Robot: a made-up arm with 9 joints. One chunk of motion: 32 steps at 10 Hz.
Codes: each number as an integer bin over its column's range. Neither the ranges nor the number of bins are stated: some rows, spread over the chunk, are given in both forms.
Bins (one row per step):
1: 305 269 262 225 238 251 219 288 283
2: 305 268 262 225 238 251 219 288 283
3: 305 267 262 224 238 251 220 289 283
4: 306 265 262 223 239 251 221 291 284
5: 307 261 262 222 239 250 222 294 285
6: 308 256 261 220 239 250 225 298 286
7: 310 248 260 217 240 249 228 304 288
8: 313 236 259 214 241 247 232 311 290
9: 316 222 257 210 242 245 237 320 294
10: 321 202 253 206 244 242 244 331 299
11: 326 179 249 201 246 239 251 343 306
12: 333 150 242 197 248 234 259 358 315
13: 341 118 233 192 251 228 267 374 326
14: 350 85 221 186 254 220 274 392 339
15: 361 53 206 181 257 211 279 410 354
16: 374 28 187 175 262 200 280 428 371
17: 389 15 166 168 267 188 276 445 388
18: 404 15 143 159 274 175 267 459 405
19: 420 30 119 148 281 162 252 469 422
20: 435 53 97 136 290 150 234 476 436
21: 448 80 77 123 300 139 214 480 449
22: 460 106 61 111 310 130 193 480 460
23: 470 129 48 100 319 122 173 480 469
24: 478 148 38 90 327 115 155 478 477
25: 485 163 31 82 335 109 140 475 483
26: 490 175 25 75 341 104 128 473 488
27: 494 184 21 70 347 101 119 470 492
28: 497 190 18 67 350 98 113 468 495
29: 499 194 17 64 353 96 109 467 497
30: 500 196 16 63 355 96 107 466 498
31: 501 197 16 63 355 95 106 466 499
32: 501 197 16 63 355 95 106 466 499
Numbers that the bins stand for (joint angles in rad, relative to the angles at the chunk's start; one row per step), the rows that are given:
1: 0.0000 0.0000 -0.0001 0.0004 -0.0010 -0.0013 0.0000 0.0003 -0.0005
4: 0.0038 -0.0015 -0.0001 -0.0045 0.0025 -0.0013 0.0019 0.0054 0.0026
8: 0.0299 -0.0123 -0.0070 -0.0265 0.0095 -0.0203 0.0125 0.0395 0.0210
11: 0.0785 -0.0334 -0.0299 -0.0583 0.0269 -0.0581 0.0307 0.0940 0.0702
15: 0.2093 -0.0803 -0.1283 -0.1072 0.0652 -0.1907 0.0575 0.2080 0.2176
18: 0.3701 -0.0944 -0.2726 -0.1611 0.1244 -0.3612 0.0460 0.2915 0.3743
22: 0.5794 -0.0606 -0.4603 -0.2785 0.2498 -0.5743 -0.0249 0.3272 0.5433
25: 0.6728 -0.0394 -0.5290 -0.3494 0.3369 -0.6738 -0.0758 0.3187 0.6140
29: 0.7251 -0.0279 -0.5611 -0.3934 0.3996 -0.7354 -0.1055 0.3051 0.6570
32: 0.7326 -0.0268 -0.5634 -0.3959 0.4066 -0.7401 -0.1084 0.3034 0.6631
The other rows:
2: 0.0000 -0.0004 -0.0001 0.0004 -0.0010 -0.0013 0.0000 0.0003 -0.0005
3: 0.0000 -0.0007 -0.0001 -0.0021 -0.0010 -0.0013 0.0010 0.0020 -0.0005
5: 0.0075 -0.0030 -0.0001 -0.0069 0.0025 -0.0060 0.0029 0.0105 0.0056
6: 0.0112 -0.0048 -0.0024 -0.0118 0.0025 -0.0060 0.0058 0.0174 0.0087
7: 0.0187 -0.0078 -0.0047 -0.0192 0.0060 -0.0108 0.0086 0.0276 0.0149
9: 0.0411 -0.0175 -0.0116 -0.0363 0.0130 -0.0297 0.0173 0.0548 0.0333
10: 0.0598 -0.0249 -0.0207 -0.0461 0.0199 -0.0439 0.0240 0.0735 0.0486
12: 0.1047 -0.0442 -0.0459 -0.0681 0.0339 -0.0818 0.0384 0.1195 0.0978
13: 0.1346 -0.0561 -0.0665 -0.0803 0.0443 -0.1102 0.0460 0.1468 0.1316
14: 0.1682 -0.0684 -0.0940 -0.0950 0.0548 -0.1481 0.0527 0.1774 0.1715
16: 0.2579 -0.0896 -0.1718 -0.1219 0.0826 -0.2428 0.0585 0.2387 0.2699
17: 0.3140 -0.0944 -0.2199 -0.1390 0.1001 -0.2997 0.0547 0.2676 0.3221
19: 0.4299 -0.0888 -0.3275 -0.1880 0.1488 -0.4228 0.0316 0.3085 0.4266
20: 0.4859 -0.0803 -0.3779 -0.2173 0.1802 -0.4796 0.0144 0.3204 0.4696
21: 0.5345 -0.0703 -0.4237 -0.2491 0.2150 -0.5317 -0.0048 0.3272 0.5095
23: 0.6168 -0.0520 -0.4901 -0.3054 0.2812 -0.6122 -0.0441 0.3272 0.5710
24: 0.6467 -0.0450 -0.5130 -0.3298 0.3091 -0.6454 -0.0614 0.3238 0.5955
26: 0.6915 -0.0349 -0.5428 -0.3665 0.3578 -0.6975 -0.0873 0.3153 0.6293
27: 0.7065 -0.0316 -0.5519 -0.3788 0.3787 -0.7117 -0.0959 0.3102 0.6416
28: 0.7177 -0.0294 -0.5588 -0.3861 0.3892 -0.7259 -0.1016 0.3068 0.6508
30: 0.7289 -0.0271 -0.5634 -0.3959 0.4066 -0.7354 -0.1074 0.3034 0.6601
31: 0.7326 -0.0268 -0.5634 -0.3959 0.4066 -0.7401 -0.1084 0.3034 0.6631

